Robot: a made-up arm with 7 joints. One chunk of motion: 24 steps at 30 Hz.
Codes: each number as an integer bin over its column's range. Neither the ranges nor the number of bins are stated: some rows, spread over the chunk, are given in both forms.
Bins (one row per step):
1: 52 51 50 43 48 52 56
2: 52 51 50 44 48 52 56
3: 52 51 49 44 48 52 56
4: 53 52 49 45 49 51 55
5: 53 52 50 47 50 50 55
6: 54 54 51 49 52 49 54
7: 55 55 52 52 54 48 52
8: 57 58 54 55 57 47 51
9: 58 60 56 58 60 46 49
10: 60 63 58 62 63 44 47
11: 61 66 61 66 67 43 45
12: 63 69 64 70 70 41 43
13: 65 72 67 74 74 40 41
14: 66 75 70 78 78 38 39
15: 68 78 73 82 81 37 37
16: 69 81 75 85 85 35 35
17: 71 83 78 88 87 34 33
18: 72 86 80 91 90 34 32
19: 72 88 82 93 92 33 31
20: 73 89 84 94 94 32 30
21: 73 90 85 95 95 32 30
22: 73 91 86 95 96 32 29
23: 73 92 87 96 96 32 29
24: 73 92 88 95 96 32 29
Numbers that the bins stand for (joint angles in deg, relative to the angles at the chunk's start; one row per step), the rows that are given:
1: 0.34 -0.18 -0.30 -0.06 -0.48 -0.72 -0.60
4: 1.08 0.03 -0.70 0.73 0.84 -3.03 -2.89
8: 4.03 1.30 1.27 4.67 11.42 -12.28 -12.06
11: 6.98 3.00 4.03 9.00 24.66 -21.54 -25.82
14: 10.67 4.91 7.58 13.73 39.21 -33.10 -39.58
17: 14.35 6.61 10.73 17.67 51.12 -42.35 -53.33
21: 15.83 8.09 13.48 20.42 61.71 -46.98 -60.21
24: 15.83 8.52 14.67 20.42 63.03 -46.98 -62.51
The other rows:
2: 0.34 -0.18 -0.30 0.33 -0.48 -0.72 -0.60
3: 0.34 -0.18 -0.70 0.33 -0.48 -0.72 -0.60
5: 1.08 0.03 -0.30 1.52 2.16 -5.34 -2.89
6: 1.82 0.45 0.09 2.30 4.81 -7.66 -5.18
7: 2.56 0.67 0.48 3.48 7.45 -9.97 -9.77
9: 4.77 1.73 2.06 5.85 15.39 -14.60 -16.65
10: 6.24 2.36 2.85 7.42 19.36 -19.22 -21.23
12: 8.45 3.64 5.21 10.58 28.63 -26.16 -30.40
13: 9.93 4.27 6.39 12.15 33.92 -28.47 -34.99
15: 12.14 5.55 8.76 15.30 43.18 -35.41 -44.16
16: 12.88 6.18 9.55 16.48 48.47 -40.04 -48.75
18: 15.09 7.24 11.52 18.85 55.09 -42.35 -55.63
19: 15.09 7.67 12.30 19.64 57.74 -44.67 -57.92
20: 15.83 7.88 13.09 20.03 60.38 -46.98 -60.21
22: 15.83 8.30 13.88 20.42 63.03 -46.98 -62.51
23: 15.83 8.52 14.27 20.82 63.03 -46.98 -62.51

